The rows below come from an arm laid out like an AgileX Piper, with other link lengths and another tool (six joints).
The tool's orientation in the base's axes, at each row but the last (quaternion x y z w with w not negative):
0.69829 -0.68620 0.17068 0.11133
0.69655 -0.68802 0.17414 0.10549
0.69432 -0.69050 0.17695 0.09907
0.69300 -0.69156 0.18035 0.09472
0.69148 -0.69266 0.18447 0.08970
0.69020 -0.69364 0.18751 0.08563
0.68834 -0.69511 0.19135 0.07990
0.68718 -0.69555 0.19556 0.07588
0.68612 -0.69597 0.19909 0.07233
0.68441 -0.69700 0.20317 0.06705
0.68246 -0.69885 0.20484 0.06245
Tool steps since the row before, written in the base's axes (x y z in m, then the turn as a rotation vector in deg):
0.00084 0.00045 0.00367 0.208 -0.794 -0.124
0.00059 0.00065 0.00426 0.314 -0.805 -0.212
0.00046 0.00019 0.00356 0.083 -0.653 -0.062
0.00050 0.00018 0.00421 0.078 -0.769 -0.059
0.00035 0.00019 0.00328 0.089 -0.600 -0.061
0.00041 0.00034 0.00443 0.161 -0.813 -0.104
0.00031 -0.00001 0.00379 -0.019 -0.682 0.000
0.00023 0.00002 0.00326 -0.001 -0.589 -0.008
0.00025 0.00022 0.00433 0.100 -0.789 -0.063
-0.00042 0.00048 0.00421 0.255 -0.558 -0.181
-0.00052 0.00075 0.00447 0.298 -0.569 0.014
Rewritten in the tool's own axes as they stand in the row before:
0.00102 -0.00114 -0.00347 0.682 -0.171 0.441
0.00105 -0.00100 -0.00410 0.657 -0.268 0.536
0.00118 -0.00084 -0.00329 0.578 -0.058 0.315
0.00143 -0.00100 -0.00387 0.687 -0.051 0.356
0.00106 -0.00078 -0.00303 0.529 -0.066 0.295
0.00134 -0.00104 -0.00412 0.708 -0.126 0.425
0.00142 -0.00090 -0.00341 0.633 0.033 0.254
0.00119 -0.00077 -0.00294 0.543 0.015 0.229
0.00140 -0.00102 -0.00398 0.702 -0.071 0.372
0.00114 -0.00040 -0.00408 0.436 -0.205 0.421
0.00098 -0.00040 -0.00444 0.515 -0.286 0.256

